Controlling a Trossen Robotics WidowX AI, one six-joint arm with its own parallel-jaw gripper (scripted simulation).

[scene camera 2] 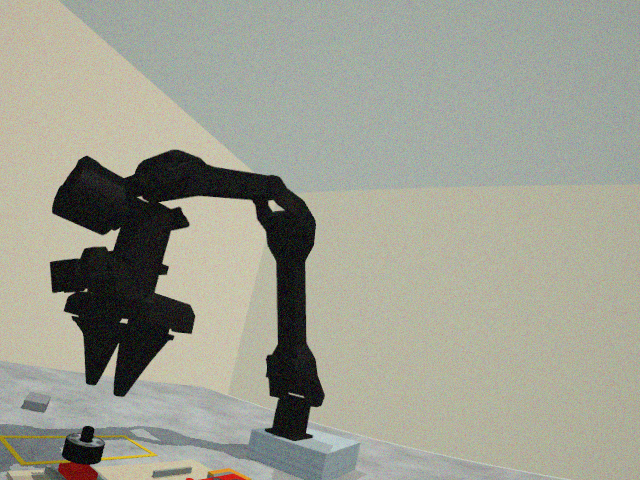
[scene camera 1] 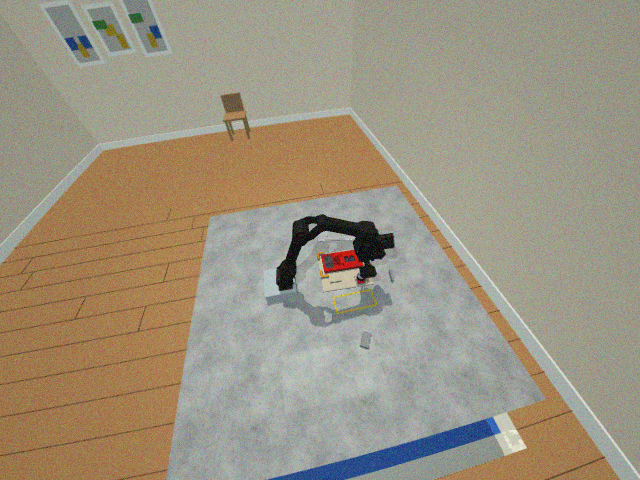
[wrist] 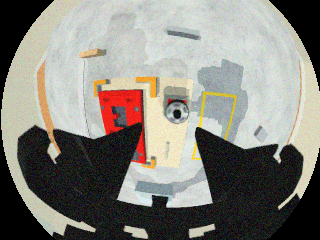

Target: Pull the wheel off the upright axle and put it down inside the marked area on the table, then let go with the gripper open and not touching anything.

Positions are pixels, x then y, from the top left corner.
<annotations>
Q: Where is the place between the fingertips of my gripper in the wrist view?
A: At 169,128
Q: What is my gripper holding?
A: Nothing.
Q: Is my gripper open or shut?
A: Open.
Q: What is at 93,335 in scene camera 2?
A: My gripper.
</annotations>
